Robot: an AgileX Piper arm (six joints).
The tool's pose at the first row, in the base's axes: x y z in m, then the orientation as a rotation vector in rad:
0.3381, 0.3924, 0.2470, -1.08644, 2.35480, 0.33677
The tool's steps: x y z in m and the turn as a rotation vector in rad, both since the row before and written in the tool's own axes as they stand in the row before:
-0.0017, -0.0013, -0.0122, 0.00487, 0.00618, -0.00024
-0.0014, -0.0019, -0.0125, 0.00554, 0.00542, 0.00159
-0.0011, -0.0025, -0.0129, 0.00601, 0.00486, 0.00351
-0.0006, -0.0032, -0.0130, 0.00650, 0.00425, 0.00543
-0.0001, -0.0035, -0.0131, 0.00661, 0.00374, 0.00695
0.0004, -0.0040, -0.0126, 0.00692, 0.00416, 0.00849
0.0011, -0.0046, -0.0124, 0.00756, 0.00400, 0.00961
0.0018, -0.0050, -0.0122, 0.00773, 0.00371, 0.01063
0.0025, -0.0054, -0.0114, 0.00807, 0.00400, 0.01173
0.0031, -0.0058, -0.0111, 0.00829, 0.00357, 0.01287
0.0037, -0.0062, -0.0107, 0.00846, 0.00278, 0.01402
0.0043, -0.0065, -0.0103, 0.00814, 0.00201, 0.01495
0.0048, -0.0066, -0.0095, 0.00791, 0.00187, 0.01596
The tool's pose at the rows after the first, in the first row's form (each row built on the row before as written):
0.3357, 0.3874, 0.2581, -1.08699, 2.35970, 0.32788
0.3335, 0.3818, 0.2693, -1.08480, 2.36499, 0.31917
0.3314, 0.3756, 0.2807, -1.07994, 2.37090, 0.31083
0.3295, 0.3686, 0.2920, -1.07238, 2.37737, 0.30285
0.3275, 0.3611, 0.3031, -1.06278, 2.38425, 0.29550
0.3257, 0.3533, 0.3136, -1.05137, 2.39234, 0.28811
0.3239, 0.3447, 0.3236, -1.03826, 2.40082, 0.28039
0.3220, 0.3356, 0.3331, -1.02372, 2.40953, 0.27293
0.3202, 0.3261, 0.3416, -1.00778, 2.41900, 0.26529
0.3183, 0.3161, 0.3496, -0.99018, 2.42859, 0.25794
0.3163, 0.3057, 0.3569, -0.97078, 2.43796, 0.25111
0.3141, 0.2949, 0.3636, -0.95007, 2.44702, 0.24531
0.3118, 0.2840, 0.3694, -0.92813, 2.45635, 0.24019

